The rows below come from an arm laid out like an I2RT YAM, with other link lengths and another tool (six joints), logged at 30 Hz.
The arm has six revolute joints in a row. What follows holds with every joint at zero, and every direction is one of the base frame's. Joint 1 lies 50.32 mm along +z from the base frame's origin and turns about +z. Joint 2 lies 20.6 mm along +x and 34.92 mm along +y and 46.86 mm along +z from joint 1 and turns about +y. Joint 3 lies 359.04 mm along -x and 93.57 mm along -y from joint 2 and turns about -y. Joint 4 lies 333.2 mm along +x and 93.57 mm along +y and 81.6 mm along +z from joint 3 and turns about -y. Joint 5 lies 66.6 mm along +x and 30.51 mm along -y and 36.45 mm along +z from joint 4 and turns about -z. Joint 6 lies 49.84 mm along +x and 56.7 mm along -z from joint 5 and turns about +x. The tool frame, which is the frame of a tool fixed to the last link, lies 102 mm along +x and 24 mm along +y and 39 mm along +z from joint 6; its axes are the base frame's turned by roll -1.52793, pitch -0.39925 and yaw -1.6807 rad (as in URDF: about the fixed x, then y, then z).
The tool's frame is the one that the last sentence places.
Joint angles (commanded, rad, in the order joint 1, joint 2, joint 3, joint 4, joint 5, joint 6), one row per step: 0.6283 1.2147 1.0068 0.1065 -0.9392 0.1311; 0.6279 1.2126 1.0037 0.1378 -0.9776 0.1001; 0.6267 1.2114 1.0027 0.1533 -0.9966 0.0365; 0.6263 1.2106 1.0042 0.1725 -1.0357 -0.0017; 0.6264 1.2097 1.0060 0.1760 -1.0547 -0.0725; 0.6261 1.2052 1.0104 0.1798 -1.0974 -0.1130; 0.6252 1.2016 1.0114 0.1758 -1.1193 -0.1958; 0.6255 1.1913 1.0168 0.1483 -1.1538 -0.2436; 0.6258 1.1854 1.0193 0.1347 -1.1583 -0.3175; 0.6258 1.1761 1.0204 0.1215 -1.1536 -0.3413; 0.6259 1.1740 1.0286 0.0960 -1.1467 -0.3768
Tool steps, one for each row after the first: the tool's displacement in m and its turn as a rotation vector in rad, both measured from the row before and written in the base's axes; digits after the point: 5 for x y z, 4 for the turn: -0.00778 -0.00153 0.00356 0.0210 -0.0535 0.0394; -0.00558 -0.00129 0.00097 0.0130 -0.0755 0.0200; -0.00772 -0.00189 0.00284 0.0168 -0.0545 0.0396; -0.00592 -0.00130 -0.00008 0.0112 -0.0751 0.0202; -0.00913 -0.00334 0.00298 0.0135 -0.0499 0.0428; -0.00680 -0.00259 -0.00120 0.0141 -0.0820 0.0215; -0.00954 -0.00446 0.00143 0.0027 -0.0370 0.0352; -0.00474 -0.00200 -0.00084 0.0125 -0.0680 0.0057; -0.00276 -0.00181 0.00118 0.0032 -0.0211 -0.0044; -0.00085 -0.00032 0.00048 -0.0019 -0.0226 -0.0062
